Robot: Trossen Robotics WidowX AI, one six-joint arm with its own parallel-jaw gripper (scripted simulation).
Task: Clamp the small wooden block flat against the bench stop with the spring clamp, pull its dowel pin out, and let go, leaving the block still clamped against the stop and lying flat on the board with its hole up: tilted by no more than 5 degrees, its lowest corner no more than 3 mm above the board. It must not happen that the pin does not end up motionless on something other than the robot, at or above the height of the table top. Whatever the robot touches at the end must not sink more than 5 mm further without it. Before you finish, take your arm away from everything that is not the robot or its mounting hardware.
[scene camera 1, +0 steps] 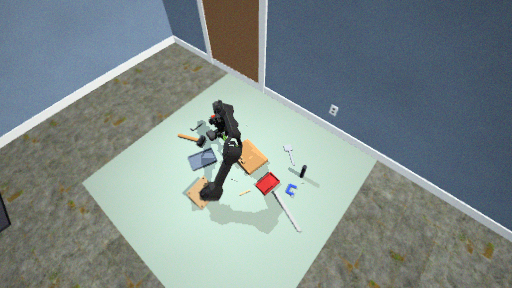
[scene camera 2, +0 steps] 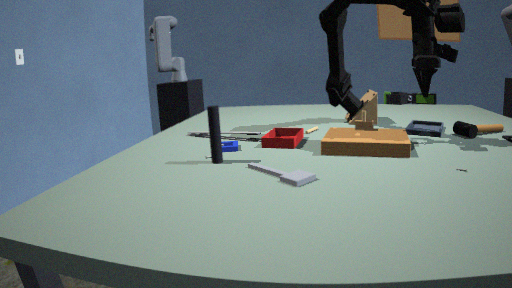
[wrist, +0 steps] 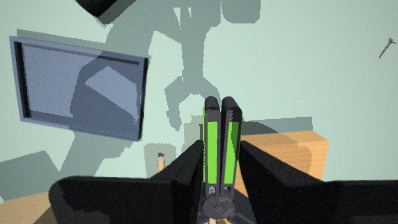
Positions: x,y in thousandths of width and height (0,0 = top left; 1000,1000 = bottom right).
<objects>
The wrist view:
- my gripper: 554,654
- blue-grey tray: 215,408
</objects>
